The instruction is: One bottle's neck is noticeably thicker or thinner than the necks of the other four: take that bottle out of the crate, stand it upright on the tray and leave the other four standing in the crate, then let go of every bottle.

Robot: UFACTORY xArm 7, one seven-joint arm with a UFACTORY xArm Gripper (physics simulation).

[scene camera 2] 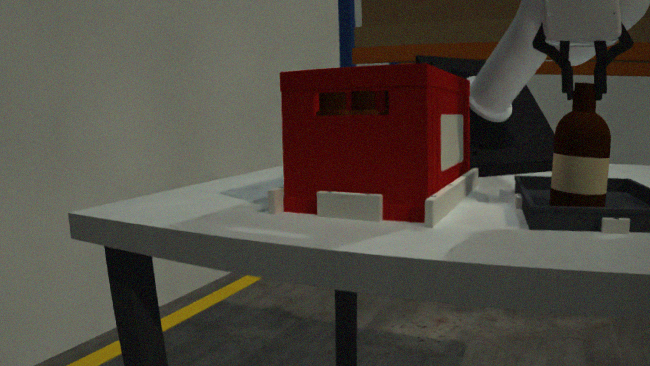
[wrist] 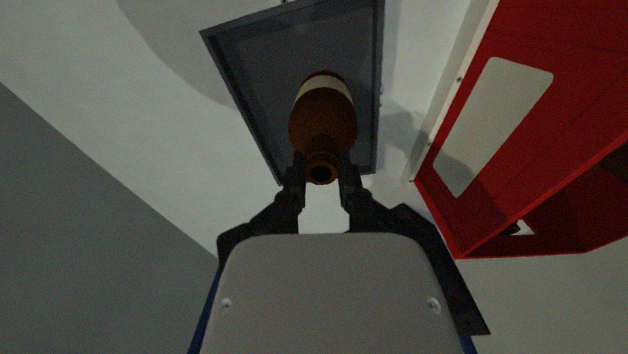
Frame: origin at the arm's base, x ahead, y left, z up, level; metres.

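Where they show: gripper, fingertip midpoint: (scene camera 2: 584, 99) (wrist: 321, 162); arm's base, link origin: (scene camera 2: 486, 99).
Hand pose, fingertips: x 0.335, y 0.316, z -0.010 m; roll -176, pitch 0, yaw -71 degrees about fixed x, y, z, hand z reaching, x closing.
Each offset is from my fingertips to the centre of the thing. "*": to the spot under its first point.
My gripper (scene camera 2: 586, 94) (wrist: 321, 162) is shut on the neck of a brown bottle @(dy -0.001, dx +0.005, dz -0.058 m) (scene camera 2: 580, 174) (wrist: 322, 117) with a cream label. The bottle is upright, within the outline of the dark grey tray @(dy +0.006, dx -0.022, dz -0.129 m) (scene camera 2: 562, 219) (wrist: 345, 40). Its base is at or just above the tray floor; I cannot tell whether it touches. The red crate @(dy -0.261, dx +0.074, dz -0.054 m) (scene camera 2: 355, 160) (wrist: 550, 125) stands beside the tray. Brown parts of bottles show through its handle opening in the scene view, and a dark bottle neck @(* dy -0.241, dx -0.017, dz +0.021 m) (wrist: 510, 229) shows inside it in the wrist view. The other bottles are mostly hidden by the crate walls.
Pale blocks @(* dy -0.208, dx +0.213, dz -0.125 m) (scene camera 2: 349, 205) and a long pale rail @(dy -0.167, dx +0.041, dz -0.127 m) (scene camera 2: 450, 198) (wrist: 450, 90) stand along the crate's base. A small pale block @(* dy +0.067, dx +0.096, dz -0.133 m) (scene camera 2: 615, 225) is at the tray's front. The white table's front edge (scene camera 2: 300, 265) runs in front of both. The robot arm (scene camera 2: 515, 65) reaches in behind the crate.
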